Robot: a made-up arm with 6 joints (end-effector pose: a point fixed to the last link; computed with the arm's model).
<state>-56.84 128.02 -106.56 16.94 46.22 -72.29</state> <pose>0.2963 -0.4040 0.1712 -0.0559 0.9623 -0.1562 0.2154</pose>
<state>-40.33 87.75 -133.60 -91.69 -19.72 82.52</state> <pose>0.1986 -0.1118 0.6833 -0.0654 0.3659 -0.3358 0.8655</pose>
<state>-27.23 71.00 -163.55 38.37 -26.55 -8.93</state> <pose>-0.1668 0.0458 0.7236 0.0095 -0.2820 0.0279 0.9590</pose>
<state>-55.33 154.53 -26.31 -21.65 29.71 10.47</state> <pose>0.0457 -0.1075 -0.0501 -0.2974 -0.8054 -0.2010 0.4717</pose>
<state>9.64 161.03 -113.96 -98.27 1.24 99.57</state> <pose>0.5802 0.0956 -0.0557 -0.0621 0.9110 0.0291 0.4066</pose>
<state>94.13 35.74 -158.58 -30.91 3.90 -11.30</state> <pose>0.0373 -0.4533 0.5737 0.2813 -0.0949 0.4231 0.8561</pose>
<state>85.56 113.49 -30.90 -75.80 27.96 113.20</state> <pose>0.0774 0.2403 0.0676 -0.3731 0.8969 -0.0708 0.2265</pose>
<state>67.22 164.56 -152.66 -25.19 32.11 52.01</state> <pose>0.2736 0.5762 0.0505 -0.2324 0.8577 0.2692 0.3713</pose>
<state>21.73 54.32 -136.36 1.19 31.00 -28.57</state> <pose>-0.0868 -0.0331 0.6940 -0.1264 0.2633 -0.0470 0.9552</pose>
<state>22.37 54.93 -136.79 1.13 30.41 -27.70</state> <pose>-0.0836 -0.0330 0.6962 -0.1242 0.2605 -0.0349 0.9568</pose>
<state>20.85 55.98 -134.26 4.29 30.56 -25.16</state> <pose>-0.0625 -0.0186 0.6941 -0.1319 0.2910 0.0010 0.9476</pose>
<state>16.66 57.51 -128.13 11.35 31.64 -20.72</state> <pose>-0.0195 0.0080 0.6827 -0.1387 0.3637 0.0653 0.9188</pose>
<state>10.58 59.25 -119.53 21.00 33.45 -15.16</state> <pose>0.0366 0.0327 0.6578 -0.1200 0.4629 0.1472 0.8658</pose>
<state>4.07 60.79 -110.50 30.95 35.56 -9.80</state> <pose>0.0890 0.0450 0.6239 -0.0681 0.5545 0.2272 0.7977</pose>
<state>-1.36 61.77 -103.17 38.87 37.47 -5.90</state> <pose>0.1244 0.0462 0.5930 -0.0065 0.6131 0.2862 0.7363</pose>
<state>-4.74 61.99 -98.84 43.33 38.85 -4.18</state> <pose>0.1400 0.0440 0.5741 0.0331 0.6396 0.3144 0.7007</pose>
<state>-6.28 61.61 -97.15 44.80 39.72 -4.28</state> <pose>0.1420 0.0427 0.5670 0.0437 0.6484 0.3175 0.6905</pose>
